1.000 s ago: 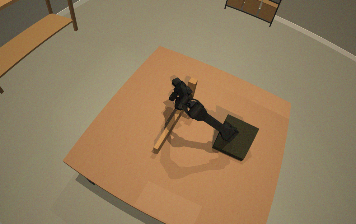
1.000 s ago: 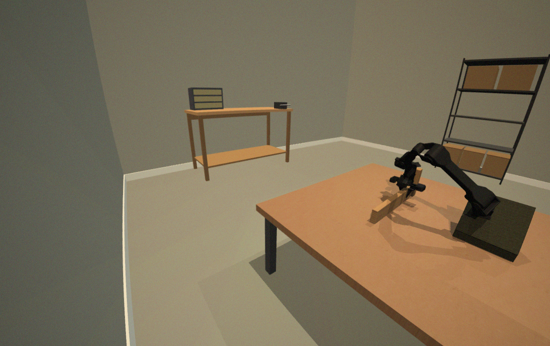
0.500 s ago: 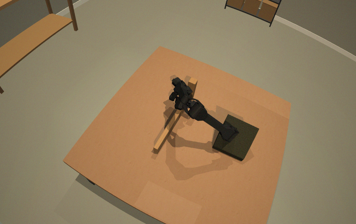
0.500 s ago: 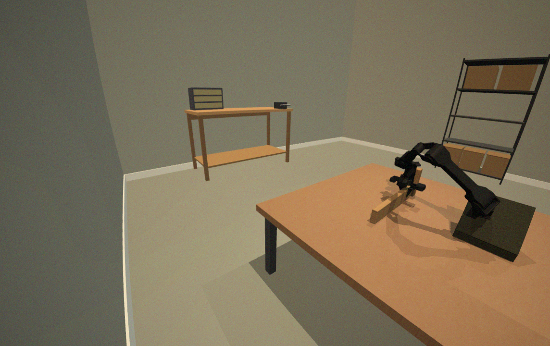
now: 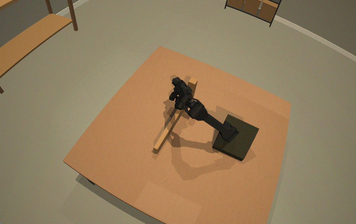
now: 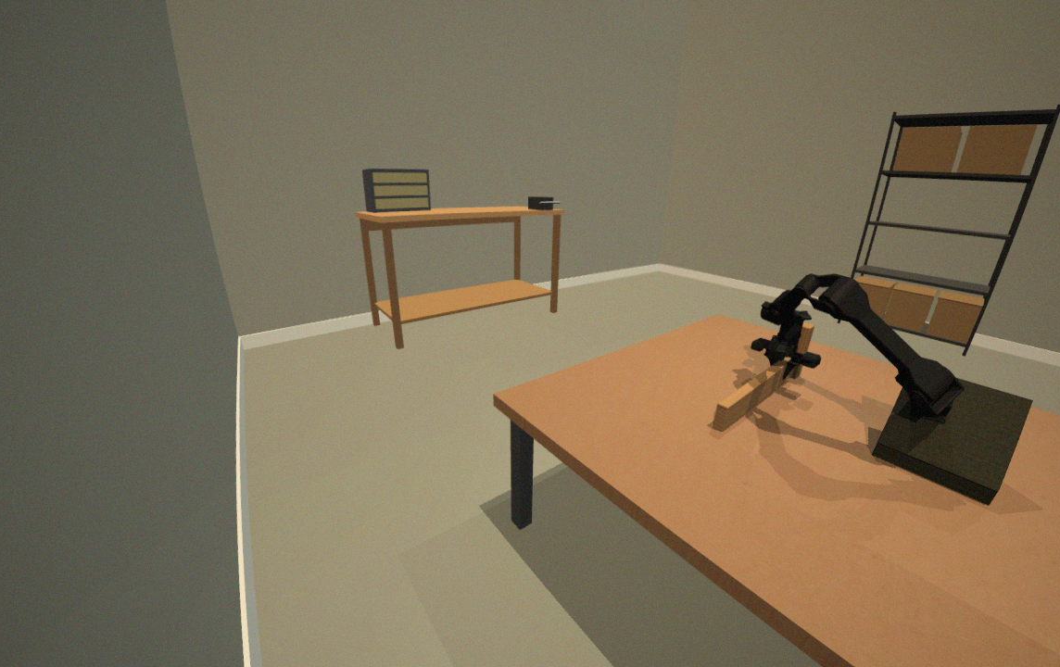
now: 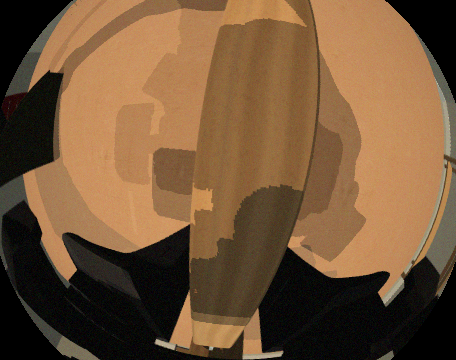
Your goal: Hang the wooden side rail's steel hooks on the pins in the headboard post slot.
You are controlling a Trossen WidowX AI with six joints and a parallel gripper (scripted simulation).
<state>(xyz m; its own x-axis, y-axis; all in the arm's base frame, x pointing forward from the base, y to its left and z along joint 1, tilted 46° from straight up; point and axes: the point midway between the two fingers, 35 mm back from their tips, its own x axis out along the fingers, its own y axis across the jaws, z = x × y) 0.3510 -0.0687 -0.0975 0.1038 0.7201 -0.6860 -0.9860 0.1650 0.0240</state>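
Right now my gripper tip is 10 mm past the wooden headboard post, 140 mm to the left of it and 50 mm below it.
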